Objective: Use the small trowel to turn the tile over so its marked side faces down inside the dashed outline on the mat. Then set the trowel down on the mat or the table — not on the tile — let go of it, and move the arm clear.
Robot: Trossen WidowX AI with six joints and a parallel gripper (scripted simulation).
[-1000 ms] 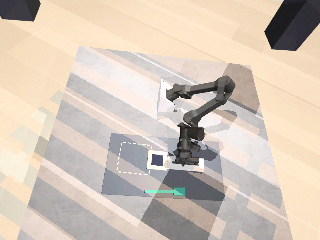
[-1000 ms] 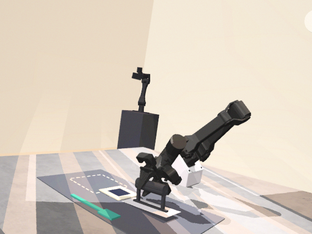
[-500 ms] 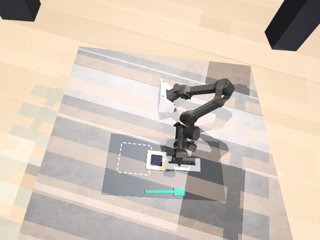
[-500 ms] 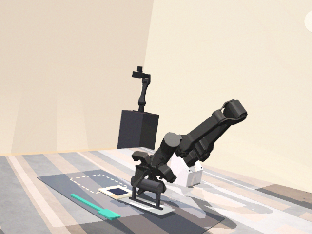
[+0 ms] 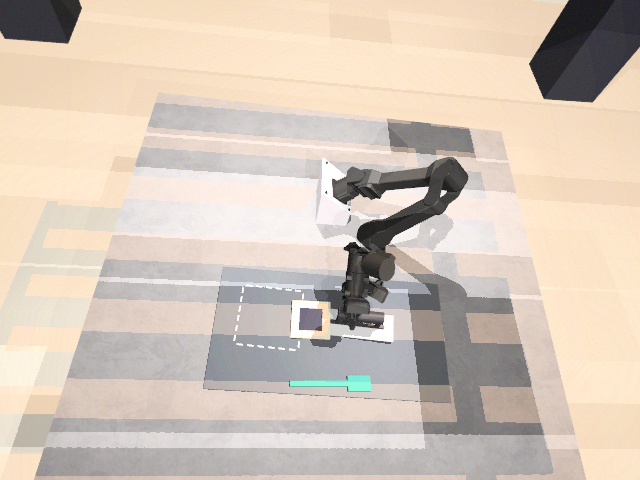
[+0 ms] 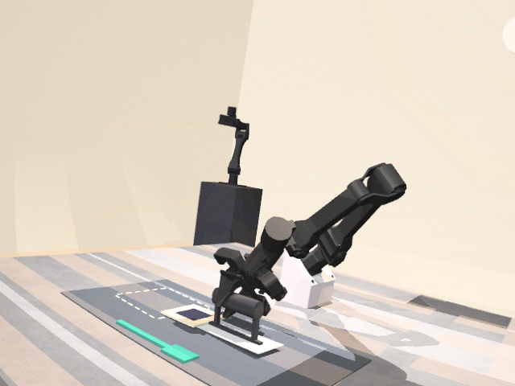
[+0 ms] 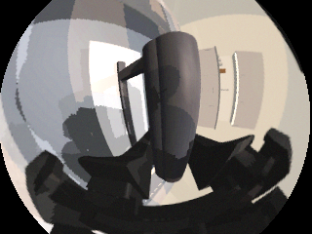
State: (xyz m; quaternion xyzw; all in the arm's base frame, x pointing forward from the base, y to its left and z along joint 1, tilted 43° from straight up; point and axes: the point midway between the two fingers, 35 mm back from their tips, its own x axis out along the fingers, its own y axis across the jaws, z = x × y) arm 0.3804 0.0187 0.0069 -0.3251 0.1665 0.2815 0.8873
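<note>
Now: the grey mat 1 cm behind my gripper tip, 5 cm to the right of it and 7 cm below it. From my gripper tip the other things lie so: teal flat tool: 13 cm ahead, 3 cm to the right, 5 cm below; then tile: 4 cm behind, 10 cm to the right, 5 cm below.
</note>
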